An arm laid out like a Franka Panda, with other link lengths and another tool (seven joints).
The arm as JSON. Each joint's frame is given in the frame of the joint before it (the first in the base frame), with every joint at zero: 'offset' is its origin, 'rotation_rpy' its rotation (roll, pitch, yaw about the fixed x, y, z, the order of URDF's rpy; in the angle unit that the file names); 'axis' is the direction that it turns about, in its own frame. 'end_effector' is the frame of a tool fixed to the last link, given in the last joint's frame.
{
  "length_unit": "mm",
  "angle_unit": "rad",
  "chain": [
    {
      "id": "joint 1",
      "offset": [
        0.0,
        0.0,
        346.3
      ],
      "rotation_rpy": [
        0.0,
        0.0,
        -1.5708
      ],
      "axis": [
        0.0,
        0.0,
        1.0
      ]
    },
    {
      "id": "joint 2",
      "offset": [
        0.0,
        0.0,
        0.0
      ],
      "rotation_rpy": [
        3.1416,
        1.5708,
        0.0
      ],
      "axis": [
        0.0,
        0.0,
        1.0
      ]
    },
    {
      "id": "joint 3",
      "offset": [
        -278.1,
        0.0,
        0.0
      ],
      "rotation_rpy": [
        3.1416,
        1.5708,
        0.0
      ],
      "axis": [
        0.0,
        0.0,
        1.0
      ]
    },
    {
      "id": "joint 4",
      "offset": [
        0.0,
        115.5,
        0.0
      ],
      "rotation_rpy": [
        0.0,
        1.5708,
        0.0
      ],
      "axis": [
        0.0,
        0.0,
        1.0
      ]
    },
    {
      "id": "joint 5",
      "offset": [
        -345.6,
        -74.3,
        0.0
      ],
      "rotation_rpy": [
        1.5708,
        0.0,
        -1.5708
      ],
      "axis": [
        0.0,
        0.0,
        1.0
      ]
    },
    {
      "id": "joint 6",
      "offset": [
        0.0,
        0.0,
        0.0
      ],
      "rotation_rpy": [
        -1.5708,
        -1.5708,
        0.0
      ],
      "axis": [
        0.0,
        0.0,
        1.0
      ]
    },
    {
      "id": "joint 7",
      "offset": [
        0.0,
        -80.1,
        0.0
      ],
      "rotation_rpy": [
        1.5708,
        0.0,
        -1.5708
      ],
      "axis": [
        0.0,
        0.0,
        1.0
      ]
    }
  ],
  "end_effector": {
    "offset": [
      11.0,
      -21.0,
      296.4
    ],
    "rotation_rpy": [
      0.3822,
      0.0,
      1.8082
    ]
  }
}
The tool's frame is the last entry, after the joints.
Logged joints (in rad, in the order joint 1, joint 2, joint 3, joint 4, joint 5, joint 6, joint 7), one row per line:
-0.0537, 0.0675, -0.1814, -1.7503, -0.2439, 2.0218, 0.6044
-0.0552, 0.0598, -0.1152, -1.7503, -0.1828, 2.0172, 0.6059
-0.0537, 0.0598, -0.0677, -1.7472, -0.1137, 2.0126, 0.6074
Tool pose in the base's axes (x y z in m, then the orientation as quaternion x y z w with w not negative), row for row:
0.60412, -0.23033, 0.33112, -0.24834, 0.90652, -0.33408, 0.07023
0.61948, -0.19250, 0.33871, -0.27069, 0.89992, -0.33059, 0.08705
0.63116, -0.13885, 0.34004, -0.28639, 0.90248, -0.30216, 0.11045
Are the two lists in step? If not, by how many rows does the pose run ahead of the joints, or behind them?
The pose runs 1 row behind the joints: the pose in row i belongs to the joints in row i - 1.
